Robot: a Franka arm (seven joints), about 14 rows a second.
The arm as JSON. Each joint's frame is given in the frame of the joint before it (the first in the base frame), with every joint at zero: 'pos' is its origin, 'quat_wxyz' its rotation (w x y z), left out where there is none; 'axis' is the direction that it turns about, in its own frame. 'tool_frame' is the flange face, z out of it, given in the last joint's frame.
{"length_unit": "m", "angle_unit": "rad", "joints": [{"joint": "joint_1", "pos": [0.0, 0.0, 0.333], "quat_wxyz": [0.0, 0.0, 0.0, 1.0], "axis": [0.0, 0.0, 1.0]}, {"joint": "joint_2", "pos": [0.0, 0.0, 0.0], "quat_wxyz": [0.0, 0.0, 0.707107, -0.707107], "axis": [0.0, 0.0, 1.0]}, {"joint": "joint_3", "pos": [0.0, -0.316, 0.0], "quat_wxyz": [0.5, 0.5, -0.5, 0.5], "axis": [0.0, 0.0, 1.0]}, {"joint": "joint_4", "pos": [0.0, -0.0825, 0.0], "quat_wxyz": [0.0, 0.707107, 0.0, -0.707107], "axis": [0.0, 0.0, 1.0]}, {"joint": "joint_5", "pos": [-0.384, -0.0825, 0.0], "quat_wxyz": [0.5, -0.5, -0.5, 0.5], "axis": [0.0, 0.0, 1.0]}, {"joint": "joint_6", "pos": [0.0, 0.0, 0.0], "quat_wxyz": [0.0, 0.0, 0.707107, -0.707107], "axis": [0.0, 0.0, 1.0]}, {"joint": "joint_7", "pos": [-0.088, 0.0, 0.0], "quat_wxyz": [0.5, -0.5, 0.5, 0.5], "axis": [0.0, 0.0, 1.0]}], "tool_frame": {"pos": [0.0, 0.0, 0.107], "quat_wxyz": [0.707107, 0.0, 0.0, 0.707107]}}
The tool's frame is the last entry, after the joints.
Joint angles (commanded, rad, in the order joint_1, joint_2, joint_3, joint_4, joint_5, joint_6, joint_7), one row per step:
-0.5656, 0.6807, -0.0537, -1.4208, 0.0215, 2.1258, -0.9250
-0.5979, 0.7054, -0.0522, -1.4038, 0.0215, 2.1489, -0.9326
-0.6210, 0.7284, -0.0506, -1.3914, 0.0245, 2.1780, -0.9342
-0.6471, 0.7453, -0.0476, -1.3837, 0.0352, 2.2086, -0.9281
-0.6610, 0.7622, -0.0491, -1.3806, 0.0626, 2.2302, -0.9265
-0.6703, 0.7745, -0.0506, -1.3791, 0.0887, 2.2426, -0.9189
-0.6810, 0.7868, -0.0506, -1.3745, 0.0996, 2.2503, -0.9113
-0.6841, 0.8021, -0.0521, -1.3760, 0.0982, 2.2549, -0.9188
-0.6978, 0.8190, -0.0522, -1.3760, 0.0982, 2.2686, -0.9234
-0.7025, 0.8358, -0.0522, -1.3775, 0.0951, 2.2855, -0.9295
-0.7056, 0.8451, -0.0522, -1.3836, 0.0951, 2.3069, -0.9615
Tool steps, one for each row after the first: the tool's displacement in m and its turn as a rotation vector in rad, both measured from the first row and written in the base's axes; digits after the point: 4 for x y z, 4 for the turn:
-0.0087, -0.0213, -0.0080, -0.0093, -0.0121, -0.0226
-0.0145, -0.0368, -0.0165, -0.0186, -0.0282, -0.0437
-0.0220, -0.0526, -0.0225, -0.0238, -0.0514, -0.0789
-0.0271, -0.0618, -0.0315, -0.0129, -0.0704, -0.1107
-0.0311, -0.0677, -0.0386, 0.0013, -0.0842, -0.1438
-0.0354, -0.0742, -0.0449, 0.0075, -0.0895, -0.1685
-0.0385, -0.0759, -0.0565, 0.0117, -0.0777, -0.1649
-0.0457, -0.0835, -0.0677, 0.0117, -0.0742, -0.1747
-0.0486, -0.0860, -0.0793, 0.0090, -0.0704, -0.1722
-0.0508, -0.0875, -0.0869, 0.0025, -0.0734, -0.1442

